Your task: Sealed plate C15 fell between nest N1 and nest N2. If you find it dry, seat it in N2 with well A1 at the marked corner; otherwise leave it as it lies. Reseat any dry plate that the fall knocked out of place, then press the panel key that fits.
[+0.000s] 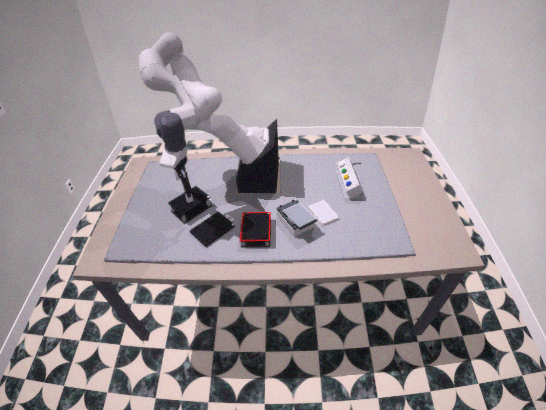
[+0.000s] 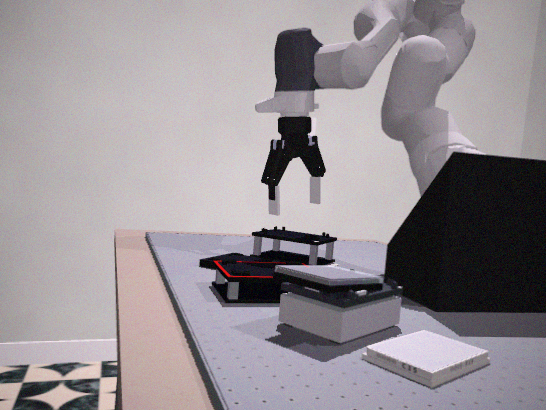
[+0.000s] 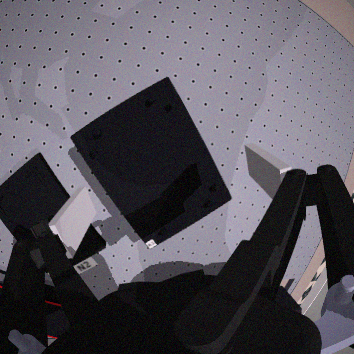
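Observation:
White plate C15 lies flat on the mat, its side label readable; whether it is dry cannot be told. Beside it a grey-topped plate sits tilted on a white box-like base. A label N2 shows near the corner of a flat black piece. No N1 label is readable. The white panel has green, yellow and blue keys. My gripper is open and empty, above a black-topped stand.
A black stand outlined in red is between the flat black piece and the white base. The black arm mount rises behind them. The grey perforated mat lies on the wooden table.

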